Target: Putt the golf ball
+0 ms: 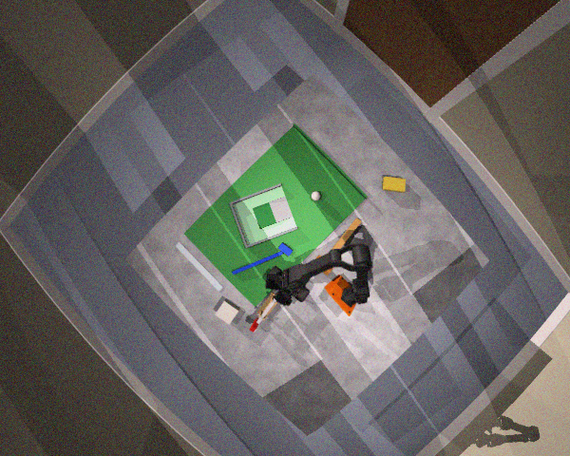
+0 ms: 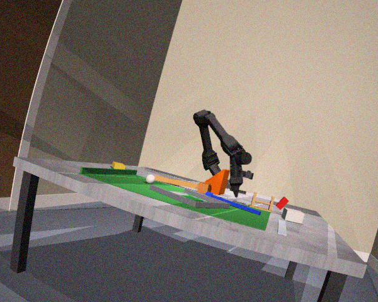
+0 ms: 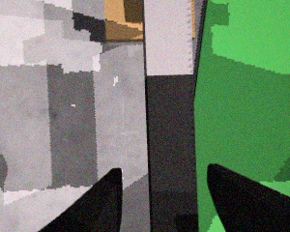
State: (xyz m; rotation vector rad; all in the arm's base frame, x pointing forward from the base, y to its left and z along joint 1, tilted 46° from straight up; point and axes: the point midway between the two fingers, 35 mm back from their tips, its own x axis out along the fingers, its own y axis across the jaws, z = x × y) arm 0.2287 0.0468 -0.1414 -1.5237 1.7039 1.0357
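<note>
Now: gripper tip 15 cm short of the blue putter, 1 cm to the left of it and 1 cm above it. From my gripper tip the other things lie so: white golf ball 39 cm to the right, 16 cm ahead, 1 cm below; pale strip 35 cm ahead, 21 cm to the left, 3 cm below; beige block 28 cm to the left, 11 cm ahead, 1 cm below.
</note>
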